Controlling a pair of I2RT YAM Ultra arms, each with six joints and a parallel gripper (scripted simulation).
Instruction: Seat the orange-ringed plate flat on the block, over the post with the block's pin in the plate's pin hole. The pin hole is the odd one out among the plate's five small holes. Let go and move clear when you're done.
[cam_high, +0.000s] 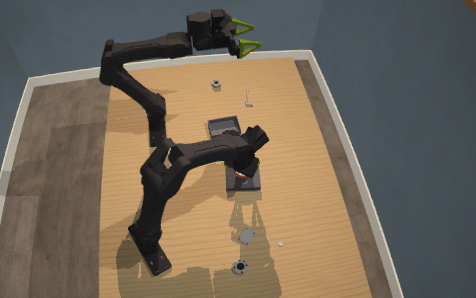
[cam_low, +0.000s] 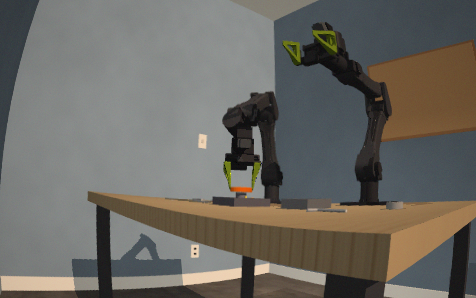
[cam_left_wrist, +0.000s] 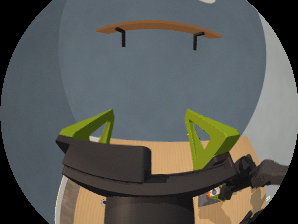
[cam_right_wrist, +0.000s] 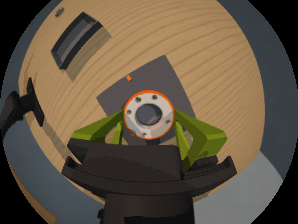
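The grey block is 40 mm below my right hand and 30 mm to the left of it. The rest, counted from my right hand: dark grey tray (220 mm to the left, 60 mm behind, 50 mm below); flange (340 mm to the right, 50 mm below, 30 mm behind).
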